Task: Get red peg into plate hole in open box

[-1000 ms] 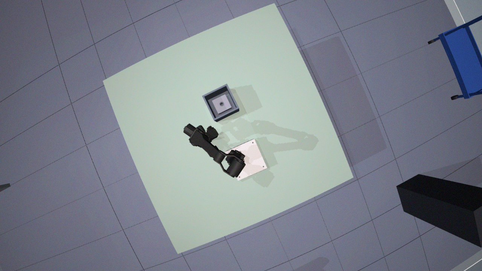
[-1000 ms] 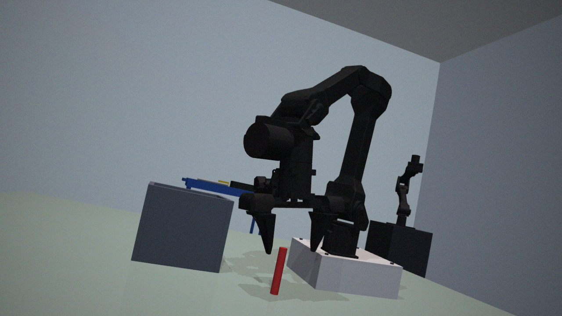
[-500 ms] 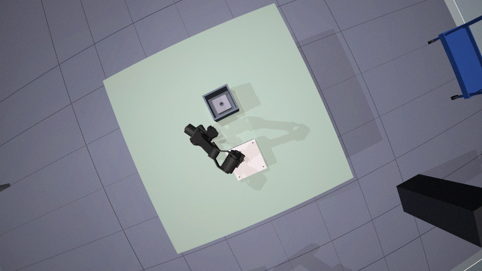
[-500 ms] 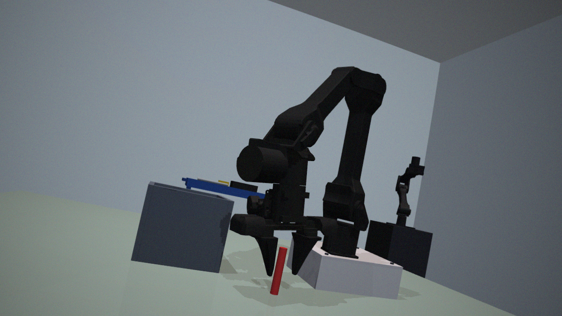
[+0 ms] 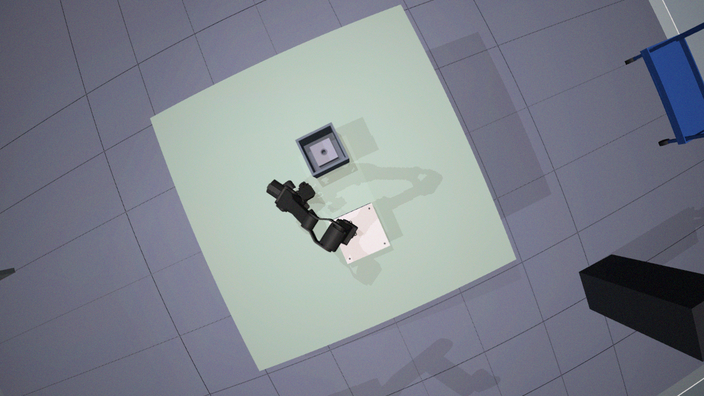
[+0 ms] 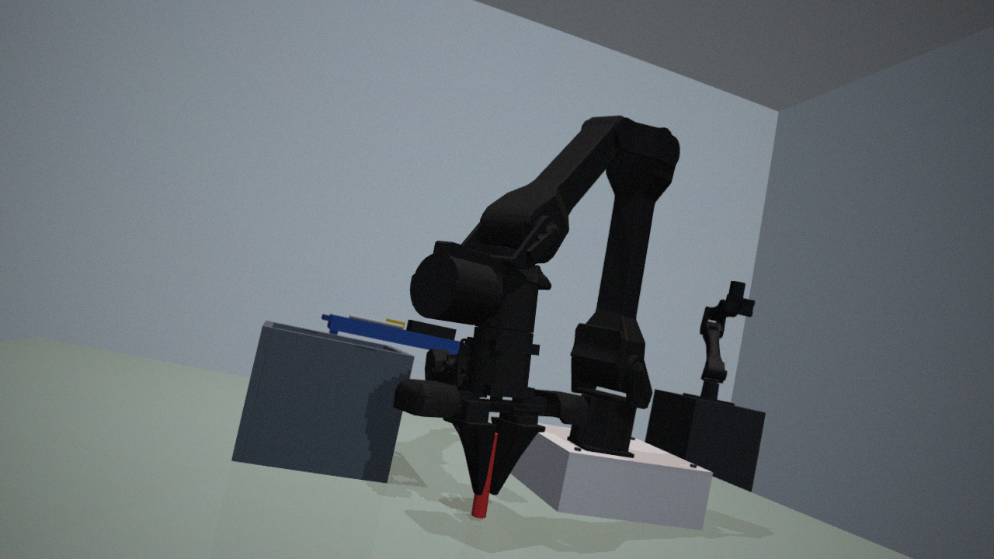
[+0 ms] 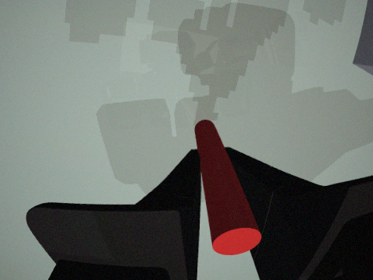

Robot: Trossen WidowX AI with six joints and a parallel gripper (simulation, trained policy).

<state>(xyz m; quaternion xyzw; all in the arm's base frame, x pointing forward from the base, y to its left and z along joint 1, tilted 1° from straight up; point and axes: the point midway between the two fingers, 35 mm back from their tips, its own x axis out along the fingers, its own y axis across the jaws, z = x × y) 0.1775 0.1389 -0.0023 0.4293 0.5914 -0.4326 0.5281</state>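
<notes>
The plate is 16 cm ahead of my gripper tip, 17 cm to the right of it and 2 cm above it. Round my gripper tip: red peg (1 cm to the right, 2 cm above).
</notes>
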